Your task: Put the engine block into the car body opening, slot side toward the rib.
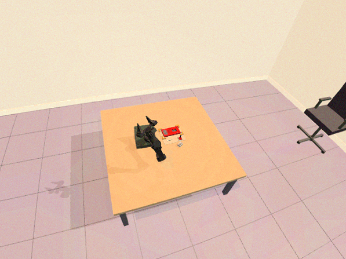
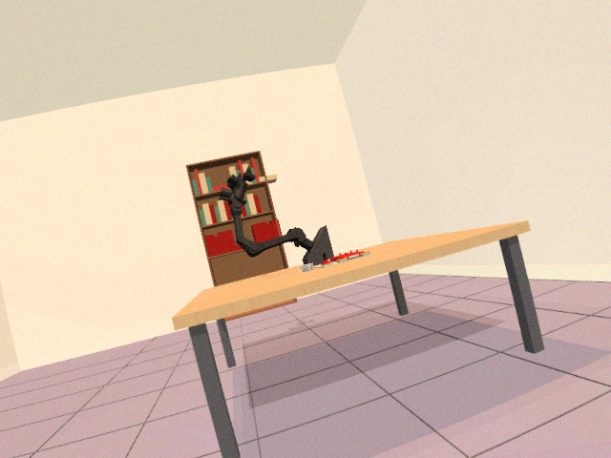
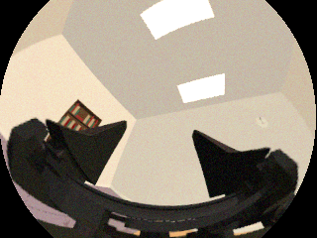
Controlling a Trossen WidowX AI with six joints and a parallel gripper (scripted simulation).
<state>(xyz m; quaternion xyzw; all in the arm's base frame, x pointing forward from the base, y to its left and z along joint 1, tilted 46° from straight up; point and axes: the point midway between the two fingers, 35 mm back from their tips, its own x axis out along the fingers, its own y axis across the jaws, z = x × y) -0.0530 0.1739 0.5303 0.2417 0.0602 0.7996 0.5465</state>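
My gripper tip is now 60 cm above the grey engine block, 43 cm short of it and 12 cm to the right of it. Round my gripper tip: pale flat plate: 60 cm below, 40 cm ahead, 31 cm to the left.
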